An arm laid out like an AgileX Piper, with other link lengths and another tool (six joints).
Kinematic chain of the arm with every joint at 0, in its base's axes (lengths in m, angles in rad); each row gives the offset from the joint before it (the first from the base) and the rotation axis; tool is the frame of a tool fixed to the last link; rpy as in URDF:
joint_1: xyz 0 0 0.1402 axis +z
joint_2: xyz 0 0 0 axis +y
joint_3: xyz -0.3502 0 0.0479 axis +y
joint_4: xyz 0.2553 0 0.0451 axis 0.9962 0 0.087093
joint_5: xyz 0 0 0 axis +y
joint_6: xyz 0.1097 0 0.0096 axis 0.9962 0 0.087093
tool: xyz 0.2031 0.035 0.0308 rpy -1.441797 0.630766 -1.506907
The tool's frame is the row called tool.
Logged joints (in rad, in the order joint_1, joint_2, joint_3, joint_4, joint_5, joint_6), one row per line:
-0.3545, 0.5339, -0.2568, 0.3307, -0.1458, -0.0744
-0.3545, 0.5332, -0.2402, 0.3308, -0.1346, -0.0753
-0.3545, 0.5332, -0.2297, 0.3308, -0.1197, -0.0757
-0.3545, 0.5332, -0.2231, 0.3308, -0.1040, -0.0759
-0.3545, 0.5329, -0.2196, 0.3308, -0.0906, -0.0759
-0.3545, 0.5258, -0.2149, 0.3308, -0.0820, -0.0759
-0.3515, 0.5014, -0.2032, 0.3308, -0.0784, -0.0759
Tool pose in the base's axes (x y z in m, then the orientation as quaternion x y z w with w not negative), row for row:
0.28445, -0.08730, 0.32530, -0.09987, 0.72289, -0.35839, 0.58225
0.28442, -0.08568, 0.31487, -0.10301, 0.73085, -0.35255, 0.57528
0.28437, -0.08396, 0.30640, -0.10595, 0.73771, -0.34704, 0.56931
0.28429, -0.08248, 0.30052, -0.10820, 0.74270, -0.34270, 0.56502
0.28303, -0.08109, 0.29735, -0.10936, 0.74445, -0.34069, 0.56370
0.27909, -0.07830, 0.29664, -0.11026, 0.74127, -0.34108, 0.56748
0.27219, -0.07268, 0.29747, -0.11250, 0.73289, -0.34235, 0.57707
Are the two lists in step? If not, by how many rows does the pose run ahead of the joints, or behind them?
The pose runs 1 row ahead of the joints: the pose in row i belongs to the joints in row i + 1.
